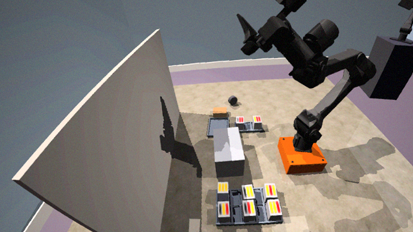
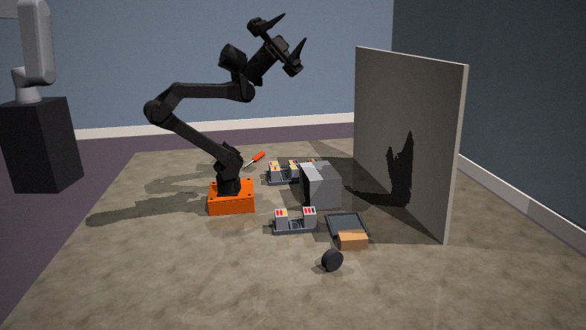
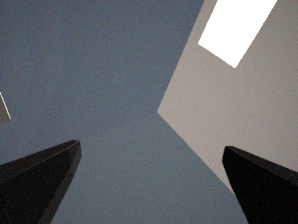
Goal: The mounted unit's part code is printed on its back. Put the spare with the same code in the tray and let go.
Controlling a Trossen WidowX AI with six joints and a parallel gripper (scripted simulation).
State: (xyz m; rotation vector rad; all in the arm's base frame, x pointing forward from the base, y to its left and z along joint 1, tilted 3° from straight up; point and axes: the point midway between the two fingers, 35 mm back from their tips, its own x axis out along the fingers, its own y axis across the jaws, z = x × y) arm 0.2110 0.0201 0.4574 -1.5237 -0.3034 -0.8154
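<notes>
The grey spare lies 4 cm ahead of my gripper tip, 29 cm to the left of it and 50 cm below it. Also, from my gripper tip: grey-blue tray: 13 cm ahead, 11 cm to the right, 53 cm below; tall white panel: 29 cm ahead, 13 cm to the left, 31 cm below; plain grey box: 6 cm ahead, 8 cm to the left, 49 cm below.
</notes>
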